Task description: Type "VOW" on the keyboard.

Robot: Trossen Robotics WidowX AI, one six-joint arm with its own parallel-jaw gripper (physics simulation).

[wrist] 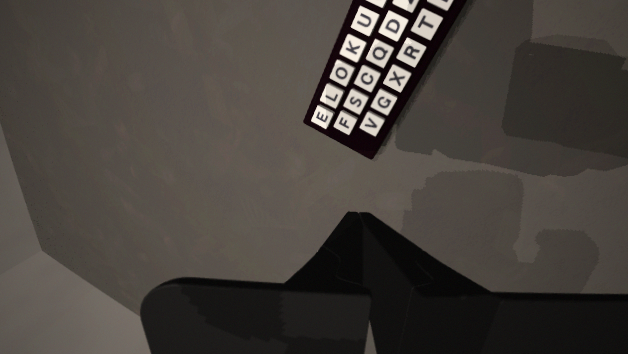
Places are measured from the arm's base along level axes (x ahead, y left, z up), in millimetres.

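Pixels of known places: gripper, fingertip midpoint: (356, 223).
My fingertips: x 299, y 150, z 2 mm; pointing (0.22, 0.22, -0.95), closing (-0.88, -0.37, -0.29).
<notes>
For each thing: its middle in the pictures, then the offset to it from my fingertips. "*": a spot on its surface instead. Level surfaces: height alone.
- dark keyboard, surface spot: (369, 150) * dy +19, dx +6, dz -116 mm
- V key, body centre: (372, 123) dy -1, dx +14, dz -113 mm
- O key, body centre: (342, 72) dy -22, dx +50, dz -113 mm
- grey-brown table top, surface height: dz -127 mm
A dark keyboard (369, 150) with white letter keys lies slanted on the table at the upper middle of the wrist view, its upper part cut off by the view's edge. The V key (372, 124) is at its near end, in the right-hand row. The O key (342, 73) is in the left-hand row, between L and K. The W key does not show. My gripper (356, 223) is shut and empty. Its black fingertips point up the view, below the keyboard's near end and apart from it in the view.
The grey-brown table top (200, 150) surrounds the keyboard. Its edge runs down the left side, with a paler surface beyond at the lower left. Dark shadows of the arm fall on the table at the right.
</notes>
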